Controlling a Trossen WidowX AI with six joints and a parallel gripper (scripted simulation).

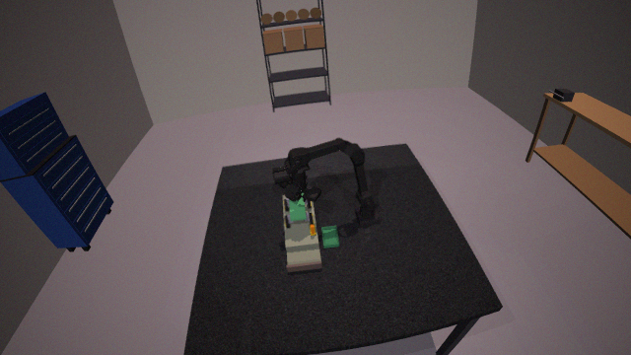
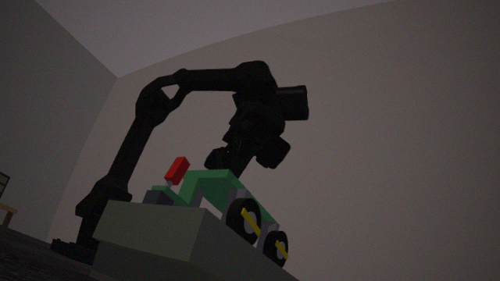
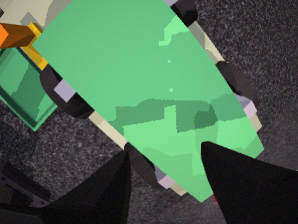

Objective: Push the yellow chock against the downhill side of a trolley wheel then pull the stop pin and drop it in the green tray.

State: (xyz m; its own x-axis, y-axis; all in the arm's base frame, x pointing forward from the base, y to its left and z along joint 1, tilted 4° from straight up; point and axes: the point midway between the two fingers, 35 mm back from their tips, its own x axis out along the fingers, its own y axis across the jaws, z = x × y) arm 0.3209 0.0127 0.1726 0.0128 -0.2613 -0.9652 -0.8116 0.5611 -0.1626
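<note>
My gripper tip is now 11 cm to the left of the red-headed stop pin and 5 cm above it. From my gripper tip the other things lie so: yellow chock: 4 cm behind, 10 cm to the left, 10 cm below; then green trolley: 2 cm ahead, 6 cm below; then pale ramp: 2 cm ahead, 13 cm below.
</note>
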